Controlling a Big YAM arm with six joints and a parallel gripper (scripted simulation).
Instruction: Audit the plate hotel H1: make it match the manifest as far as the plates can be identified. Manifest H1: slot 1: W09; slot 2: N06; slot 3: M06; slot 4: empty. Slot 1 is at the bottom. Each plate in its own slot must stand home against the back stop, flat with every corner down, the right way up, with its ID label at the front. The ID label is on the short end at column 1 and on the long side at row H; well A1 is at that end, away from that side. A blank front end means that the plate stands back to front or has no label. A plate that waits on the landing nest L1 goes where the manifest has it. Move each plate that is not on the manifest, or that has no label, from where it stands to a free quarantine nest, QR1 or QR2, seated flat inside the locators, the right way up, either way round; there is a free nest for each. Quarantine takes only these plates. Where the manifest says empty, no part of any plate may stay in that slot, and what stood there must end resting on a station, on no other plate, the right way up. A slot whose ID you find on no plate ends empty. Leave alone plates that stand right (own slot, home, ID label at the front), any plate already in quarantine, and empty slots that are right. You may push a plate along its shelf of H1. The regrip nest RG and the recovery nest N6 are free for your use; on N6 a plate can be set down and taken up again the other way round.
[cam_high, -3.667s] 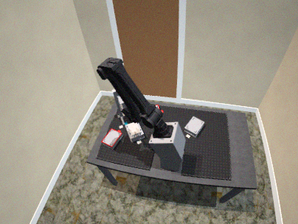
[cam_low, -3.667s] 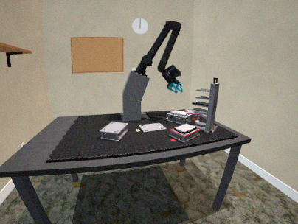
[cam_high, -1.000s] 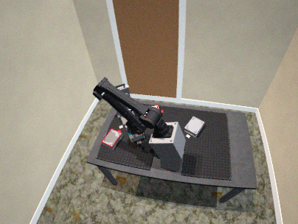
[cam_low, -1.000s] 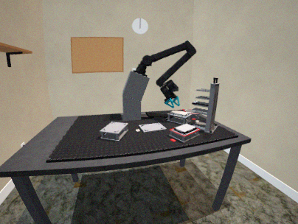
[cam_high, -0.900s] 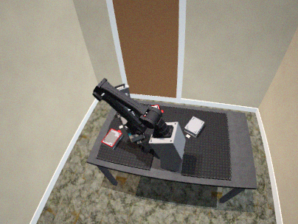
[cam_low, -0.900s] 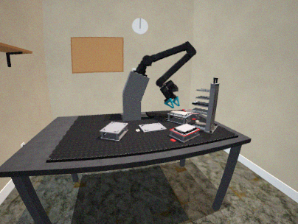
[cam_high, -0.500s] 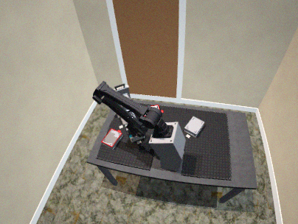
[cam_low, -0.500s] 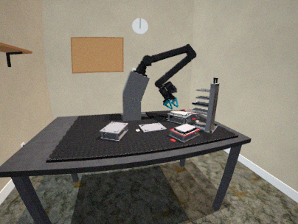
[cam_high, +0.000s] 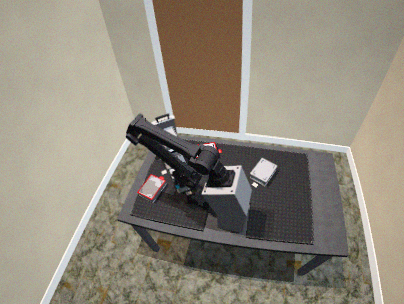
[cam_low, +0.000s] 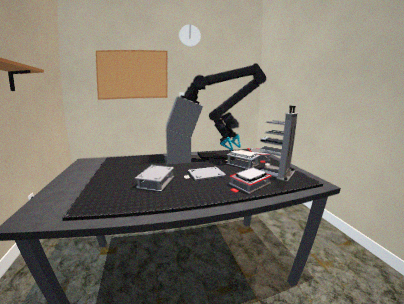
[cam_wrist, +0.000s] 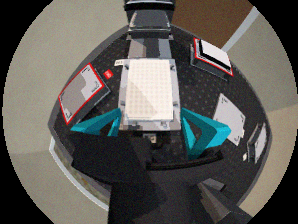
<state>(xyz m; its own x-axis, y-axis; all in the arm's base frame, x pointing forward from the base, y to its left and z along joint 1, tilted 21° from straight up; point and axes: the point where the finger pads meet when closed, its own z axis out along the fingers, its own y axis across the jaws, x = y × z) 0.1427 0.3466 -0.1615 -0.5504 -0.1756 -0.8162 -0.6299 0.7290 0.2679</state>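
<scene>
My gripper is now 40 mm to the right of the white well plate, 40 mm short of it and 30 mm above it.
</scene>
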